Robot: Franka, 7 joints.
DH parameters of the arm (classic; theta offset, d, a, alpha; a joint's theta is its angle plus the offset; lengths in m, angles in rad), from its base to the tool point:
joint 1: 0 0.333 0 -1.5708
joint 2: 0 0 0 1.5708
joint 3: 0 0.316 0.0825 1.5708
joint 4: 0 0 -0.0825 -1.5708
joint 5: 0 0.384 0 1.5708
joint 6: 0 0 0.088 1.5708
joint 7: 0 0.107 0 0
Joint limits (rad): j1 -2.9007..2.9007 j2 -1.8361..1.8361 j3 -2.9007..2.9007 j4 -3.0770..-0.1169 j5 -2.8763..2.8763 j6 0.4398..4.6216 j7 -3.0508..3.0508
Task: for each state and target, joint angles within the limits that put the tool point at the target. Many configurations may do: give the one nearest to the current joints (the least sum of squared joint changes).
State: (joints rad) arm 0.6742 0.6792 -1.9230 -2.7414 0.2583 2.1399 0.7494
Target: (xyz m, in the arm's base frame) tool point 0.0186 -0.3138 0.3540
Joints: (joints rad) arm 0.7715 0.9639 -2.1302 -2.8063 0.2090 2.0097 0.7494
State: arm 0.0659 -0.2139 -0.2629 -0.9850 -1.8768 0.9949 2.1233
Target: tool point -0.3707 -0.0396 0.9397
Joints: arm -0.3568 -0.7283 -0.2376 -0.6480 -1.9401 0.6405 2.1233
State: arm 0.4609 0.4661 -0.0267 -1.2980 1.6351 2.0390 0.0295
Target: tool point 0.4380 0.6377 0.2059
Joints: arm 0.8079 0.9876 0.1419 -1.2348 1.6607 2.0950 0.0295
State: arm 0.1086 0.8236 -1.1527 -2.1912 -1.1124 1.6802 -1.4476
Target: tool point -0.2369 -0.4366 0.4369
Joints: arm -0.4402 0.7090 -1.5741 -2.2146 -1.1554 1.6920 -1.4476
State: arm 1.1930 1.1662 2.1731 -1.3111 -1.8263 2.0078 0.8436
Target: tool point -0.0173 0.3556 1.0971
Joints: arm 0.9790 0.7520 2.6189 -0.7696 -1.9001 2.2392 0.8436
